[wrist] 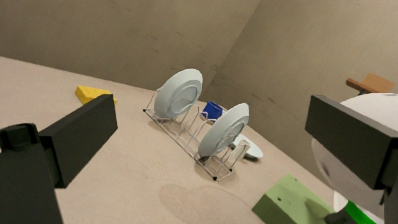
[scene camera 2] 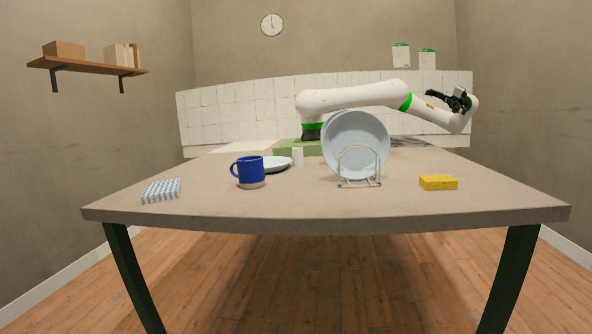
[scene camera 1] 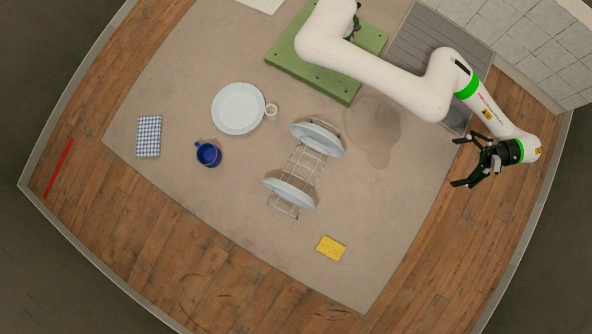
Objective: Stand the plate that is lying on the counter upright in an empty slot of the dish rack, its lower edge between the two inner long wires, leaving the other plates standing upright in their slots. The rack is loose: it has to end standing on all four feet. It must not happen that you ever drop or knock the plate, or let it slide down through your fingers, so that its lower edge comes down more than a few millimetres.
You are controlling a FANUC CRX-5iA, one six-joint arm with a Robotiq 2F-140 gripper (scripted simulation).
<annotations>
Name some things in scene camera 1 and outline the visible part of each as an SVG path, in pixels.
My gripper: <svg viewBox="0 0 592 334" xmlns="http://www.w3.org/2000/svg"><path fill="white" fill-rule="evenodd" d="M503 143L491 145L494 141L493 138L483 136L474 130L470 130L470 134L467 134L464 138L452 139L452 142L456 145L473 142L480 148L481 152L477 167L467 179L452 181L450 185L453 187L465 185L472 189L485 177L490 176L489 168L491 167L492 155L499 154L503 159L502 165L507 163L508 150ZM475 136L487 141L486 143L488 144L483 147L475 139Z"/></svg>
A pale blue plate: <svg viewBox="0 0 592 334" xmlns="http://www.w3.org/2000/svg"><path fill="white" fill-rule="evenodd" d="M251 84L243 82L230 84L224 87L214 98L211 115L215 125L221 131L231 135L240 135L251 131L261 121L265 111L264 97Z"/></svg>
A pale blue plate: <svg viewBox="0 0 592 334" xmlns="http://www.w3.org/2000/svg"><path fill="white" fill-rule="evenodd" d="M260 180L264 186L306 209L317 211L314 200L296 187L273 177Z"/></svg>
A pale blue plate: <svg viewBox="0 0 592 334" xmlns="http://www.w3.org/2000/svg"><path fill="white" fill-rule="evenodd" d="M289 126L291 133L297 139L307 139L307 141L301 139L301 142L309 147L329 155L323 149L325 148L331 153L330 156L342 158L345 156L341 141L324 128L308 122L300 122Z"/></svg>
</annotations>
